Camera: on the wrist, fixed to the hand. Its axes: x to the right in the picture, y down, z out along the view.
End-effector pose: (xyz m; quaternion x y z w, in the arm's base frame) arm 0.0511 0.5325 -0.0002 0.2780 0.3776 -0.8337 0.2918
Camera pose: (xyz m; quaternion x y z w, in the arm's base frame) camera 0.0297 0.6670 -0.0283 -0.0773 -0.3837 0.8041 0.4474
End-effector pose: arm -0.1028 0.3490 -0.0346 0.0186 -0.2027 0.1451 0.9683
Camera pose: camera -0.0389 0.2873 -0.1416 0.2609 0.0065 -0.5321 0.8054
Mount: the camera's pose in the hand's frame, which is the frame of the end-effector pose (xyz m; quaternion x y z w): -0.0035 -0.0750 -0.1170 0.1307 0.1218 -0.6851 0.7062
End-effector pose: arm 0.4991 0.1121 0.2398 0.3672 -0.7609 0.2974 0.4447
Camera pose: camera 0.6156 0.1628 0.2961 0.8025 -0.1927 0.0495 0.5625
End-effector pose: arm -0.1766 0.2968 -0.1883 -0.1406 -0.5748 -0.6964 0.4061
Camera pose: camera -0.1972 0.1919 -0.2772 -0.4324 0.5438 0.7120 0.1019
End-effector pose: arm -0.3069 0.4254 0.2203 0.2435 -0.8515 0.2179 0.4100
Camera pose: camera -0.1912 0.4340 0.2969 0.7824 -0.3561 0.0139 0.5107
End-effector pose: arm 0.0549 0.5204 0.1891 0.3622 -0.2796 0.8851 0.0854
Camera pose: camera 0.0145 0.6479 0.1512 0.3507 0.1768 0.6472 0.6534
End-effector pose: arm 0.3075 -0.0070 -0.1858 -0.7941 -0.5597 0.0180 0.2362
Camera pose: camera 0.2744 -0.0320 -0.0531 -0.1487 -0.9082 -0.1727 0.3511
